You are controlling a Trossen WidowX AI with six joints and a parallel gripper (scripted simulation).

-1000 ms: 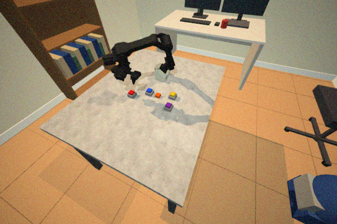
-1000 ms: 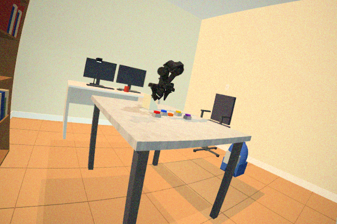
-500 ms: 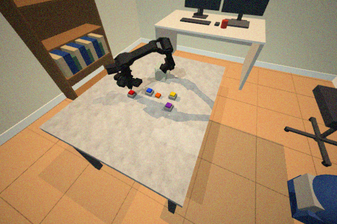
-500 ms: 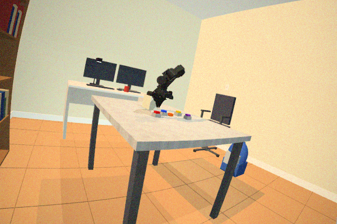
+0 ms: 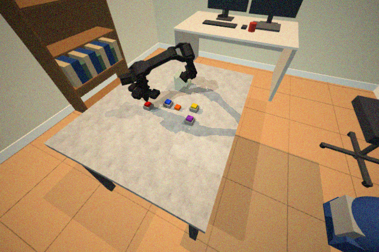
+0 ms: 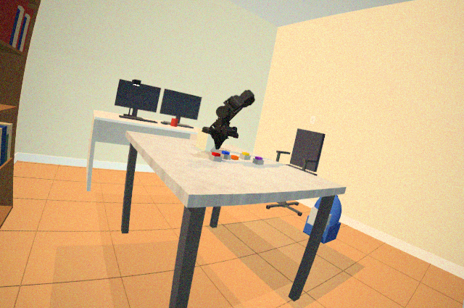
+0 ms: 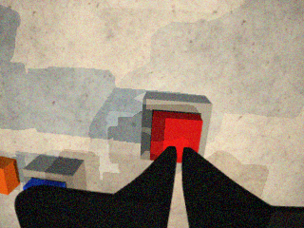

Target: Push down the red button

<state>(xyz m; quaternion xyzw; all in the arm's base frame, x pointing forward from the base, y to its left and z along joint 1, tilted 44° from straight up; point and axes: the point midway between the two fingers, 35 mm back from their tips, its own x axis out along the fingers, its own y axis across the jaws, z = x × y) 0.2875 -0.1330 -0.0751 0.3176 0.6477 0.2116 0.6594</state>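
My gripper tip is now 30 mm above the red button. From my gripper tip the other things lie so: orange block 180 mm to the left, 50 mm below, 50 mm behind; purple button 290 mm to the left, 40 mm ahead, 30 mm below; blue button 110 mm to the left, 60 mm behind, 30 mm below.
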